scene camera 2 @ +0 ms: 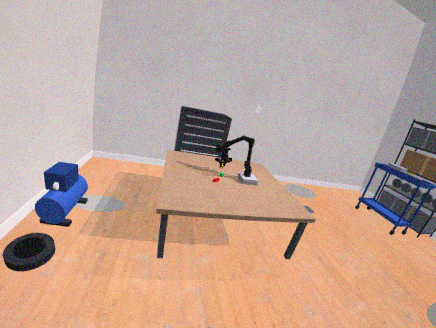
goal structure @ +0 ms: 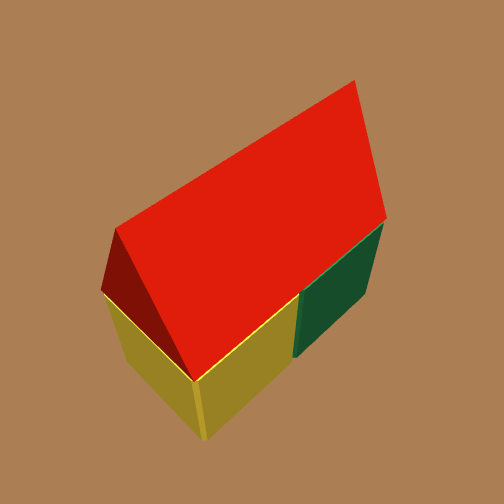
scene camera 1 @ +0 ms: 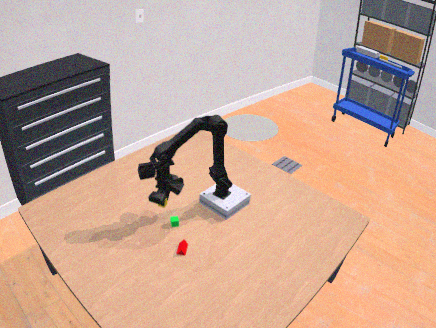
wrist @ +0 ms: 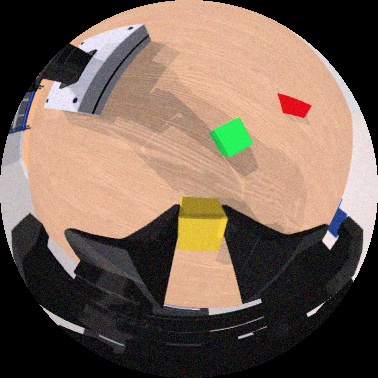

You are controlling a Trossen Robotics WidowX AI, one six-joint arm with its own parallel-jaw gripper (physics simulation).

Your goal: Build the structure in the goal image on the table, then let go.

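Places are measured from the arm's base along level axes (x ahead, y left, z up), in centimetres.
Pixels of known places: gripper, fingertip midpoint: (scene camera 2: 222, 167) (scene camera 1: 164, 203) (wrist: 200, 209); arm's base at its link origin: (scene camera 2: 246, 175) (scene camera 1: 221, 193).
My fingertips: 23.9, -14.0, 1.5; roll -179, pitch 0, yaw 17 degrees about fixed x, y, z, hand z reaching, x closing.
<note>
Ahead of a thing's pixels: the offset from my fingertips to its top centre, as dx, dy, dz. Level surfaces: height alone.
My gripper (scene camera 1: 161, 202) (scene camera 2: 222, 165) (wrist: 200, 209) is shut on a yellow cube @[+0.3, -1.1, +2.0] (scene camera 1: 164, 203) (scene camera 2: 222, 167) (wrist: 200, 234). It holds the cube a little above the table @[dz -7.1] (scene camera 1: 260, 270) (scene camera 2: 200, 200) (wrist: 100, 175), with a finger on each side of it. A green cube @[+1.7, +7.0, -3.8] (scene camera 1: 174, 221) (scene camera 2: 221, 174) (wrist: 232, 138) rests on the table near the gripper, ahead of the fingers in the wrist view. A red block @[+11.7, +18.8, -4.2] (scene camera 1: 182, 247) (scene camera 2: 216, 180) (wrist: 294, 106) with a pointed end lies on the table beyond the green cube, apart from it.
The arm's pale base plate (scene camera 1: 225, 201) (scene camera 2: 247, 178) (wrist: 75, 82) is bolted on the table behind the cubes. A dark drawer cabinet (scene camera 1: 65, 130) (scene camera 2: 205, 131) stands behind the table. A blue cart (scene camera 1: 377, 62) (scene camera 2: 405, 175) stands off to the right, and a blue compressor (scene camera 2: 62, 197) stands on the floor at the left.
</note>
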